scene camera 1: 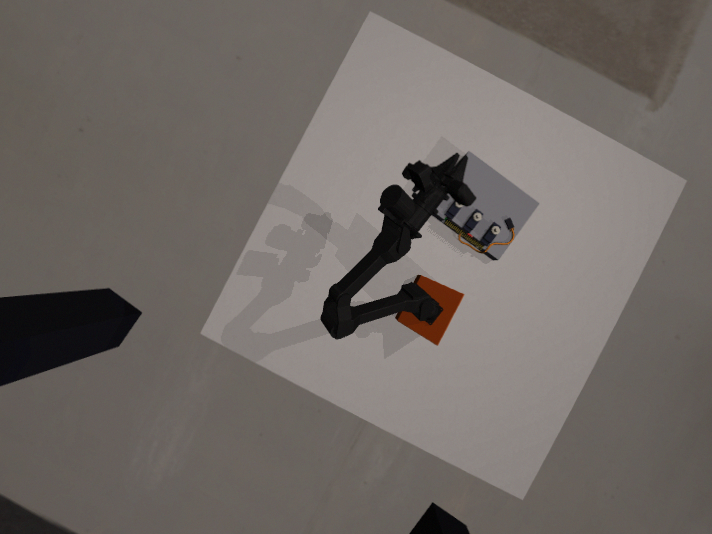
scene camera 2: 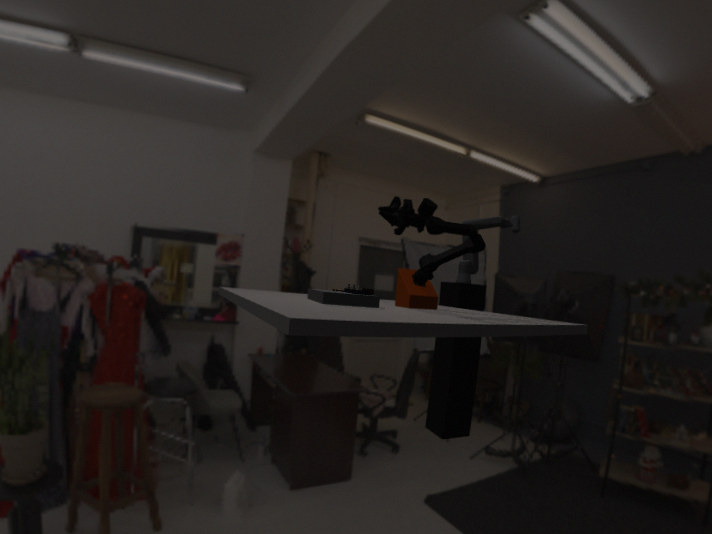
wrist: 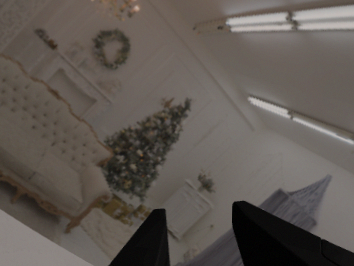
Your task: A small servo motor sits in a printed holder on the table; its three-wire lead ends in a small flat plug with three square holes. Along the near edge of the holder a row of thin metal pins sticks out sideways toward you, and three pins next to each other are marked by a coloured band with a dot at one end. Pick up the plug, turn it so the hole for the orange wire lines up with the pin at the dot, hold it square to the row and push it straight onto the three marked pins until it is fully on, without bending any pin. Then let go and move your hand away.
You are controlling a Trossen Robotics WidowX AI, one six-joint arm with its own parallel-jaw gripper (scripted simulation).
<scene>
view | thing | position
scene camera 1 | my gripper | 462,155
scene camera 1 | grey printed holder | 497,198
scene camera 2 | my gripper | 378,210
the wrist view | my gripper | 199,216
</scene>
